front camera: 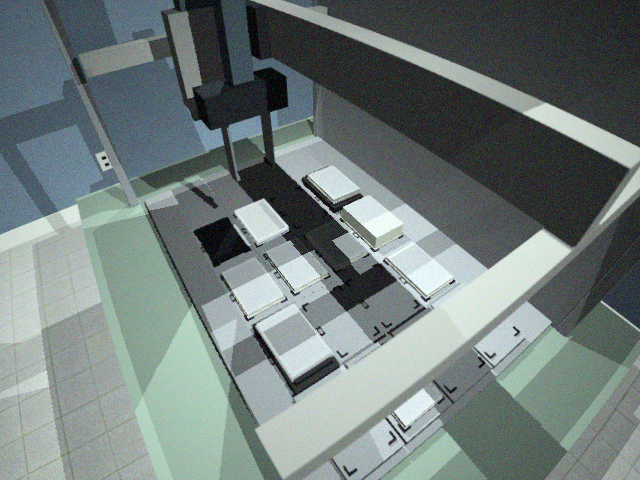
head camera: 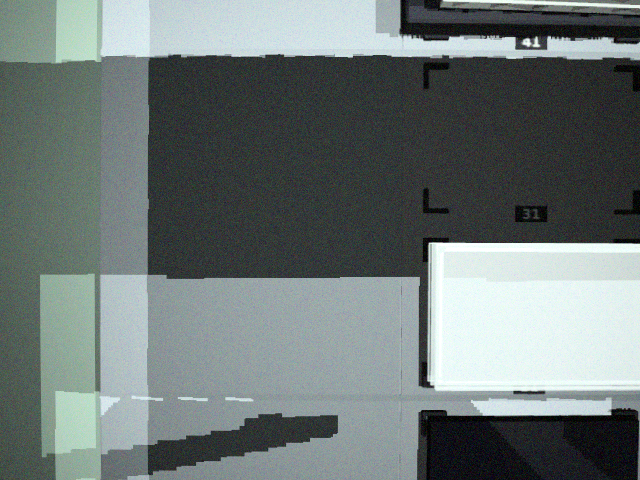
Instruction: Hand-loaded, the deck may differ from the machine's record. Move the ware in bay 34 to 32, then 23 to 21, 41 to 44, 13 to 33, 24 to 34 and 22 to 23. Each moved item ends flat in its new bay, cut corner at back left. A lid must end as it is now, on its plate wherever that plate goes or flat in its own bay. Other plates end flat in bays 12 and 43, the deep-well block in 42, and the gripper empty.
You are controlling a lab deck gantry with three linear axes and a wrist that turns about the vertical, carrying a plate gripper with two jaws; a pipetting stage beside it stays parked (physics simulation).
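Where they show: gripper, between the fingertips: [front camera: 253,169]; robot's base, origin of its link: [front camera: 195,232].
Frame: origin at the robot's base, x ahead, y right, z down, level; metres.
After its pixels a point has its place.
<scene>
My gripper [front camera: 252,170] @[x 0.064, y -0.150, z -0.160 m] hangs open and empty above the far end of the deck. A white rimmed piece [front camera: 260,219] @[x 0.065, y -0.149, z -0.014 m] [head camera: 540,330] @[x 0.062, y -0.142, z -0.014 m] lies flat in bay 21. A plate [front camera: 351,246] @[x 0.261, y -0.278, z -0.014 m], partly in shadow, lies in bay 32. Plates in bay 22 [front camera: 297,269] @[x 0.249, y -0.142, z -0.014 m] and bay 12 [front camera: 253,291] @[x 0.248, y -0.037, z -0.015 m] lie flat. A plate [front camera: 294,341] @[x 0.400, y -0.043, z -0.037 m] sits on a dark base in bay 13, and another plate [front camera: 331,183] @[x 0.069, y -0.358, z -0.037 m] sits on a dark base in bay 41. The tall block [front camera: 372,219] @[x 0.240, y -0.354, z -0.042 m] stands in bay 42. A plate [front camera: 419,268] @[x 0.395, y -0.360, z -0.014 m] lies in bay 43. A plate [front camera: 413,407] @[x 0.604, y -0.138, z -0.029 m] shows in bay 24, partly behind the front beam.
A black item [front camera: 222,240] @[x 0.072, y -0.044, z -0.008 m] [head camera: 527,449] @[x 0.059, y -0.068, z -0.008 m] fills bay 11. The pale front beam [front camera: 413,361] @[x 0.626, y -0.013, z -0.400 m] crosses before the deck and hides part of the front bays. A dark side wall [front camera: 413,149] @[x 0.199, y -0.500, z -0.159 m] runs along the right. Corner marks of bay 31 show in the head view.
</scene>
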